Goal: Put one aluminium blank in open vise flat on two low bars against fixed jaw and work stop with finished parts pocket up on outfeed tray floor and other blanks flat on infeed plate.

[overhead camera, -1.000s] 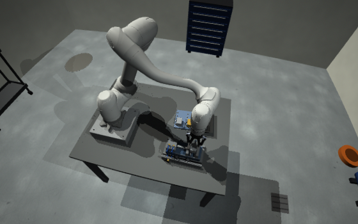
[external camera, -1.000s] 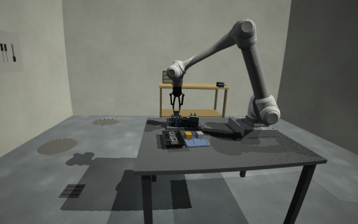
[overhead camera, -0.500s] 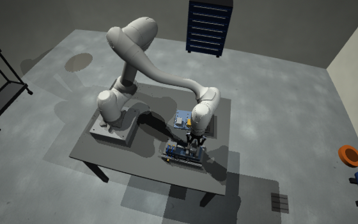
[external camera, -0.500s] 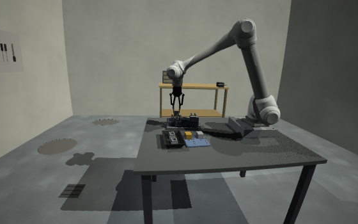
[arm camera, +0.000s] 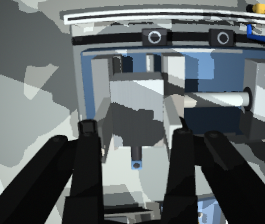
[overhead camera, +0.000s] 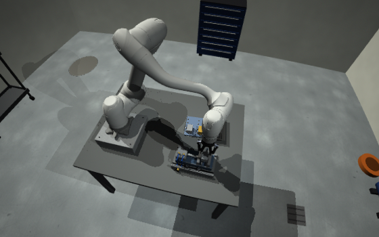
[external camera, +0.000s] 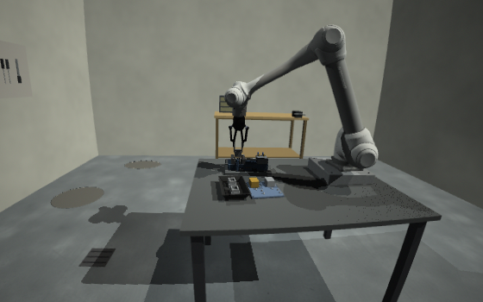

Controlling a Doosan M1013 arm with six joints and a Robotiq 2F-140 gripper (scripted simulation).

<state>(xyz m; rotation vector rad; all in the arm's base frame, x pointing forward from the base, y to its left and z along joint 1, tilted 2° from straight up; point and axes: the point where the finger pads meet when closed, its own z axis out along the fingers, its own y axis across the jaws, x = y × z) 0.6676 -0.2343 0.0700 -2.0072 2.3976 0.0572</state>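
Right now my hand is 4 cm above the aluminium blank. From my hand the other things lie so: brass blank: 28 cm to the left, 13 cm below, 3 cm behind; then vise: 12 cm below, 6 cm behind, 2 cm to the left; then piston rod: 8 cm below, 8 cm behind, 2 cm to the left.
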